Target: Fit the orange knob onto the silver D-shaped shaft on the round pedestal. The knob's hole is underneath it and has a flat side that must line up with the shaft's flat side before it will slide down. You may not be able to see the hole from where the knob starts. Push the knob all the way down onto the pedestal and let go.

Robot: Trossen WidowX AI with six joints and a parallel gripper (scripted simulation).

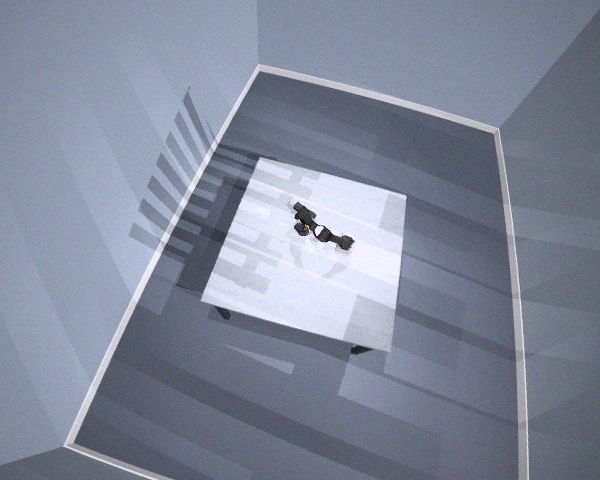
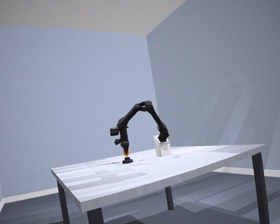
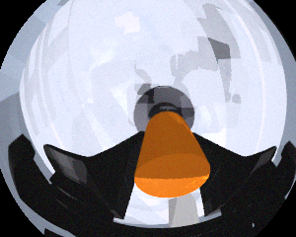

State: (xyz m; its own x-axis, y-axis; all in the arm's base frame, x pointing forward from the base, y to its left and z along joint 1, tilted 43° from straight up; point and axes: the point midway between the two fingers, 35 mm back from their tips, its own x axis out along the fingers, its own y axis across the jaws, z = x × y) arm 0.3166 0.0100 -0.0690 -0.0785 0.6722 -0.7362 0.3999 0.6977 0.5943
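The pedestal lies 40 mm below my gripper tip. The rest, counted from my gripper tip: orange knob 40 mm above.
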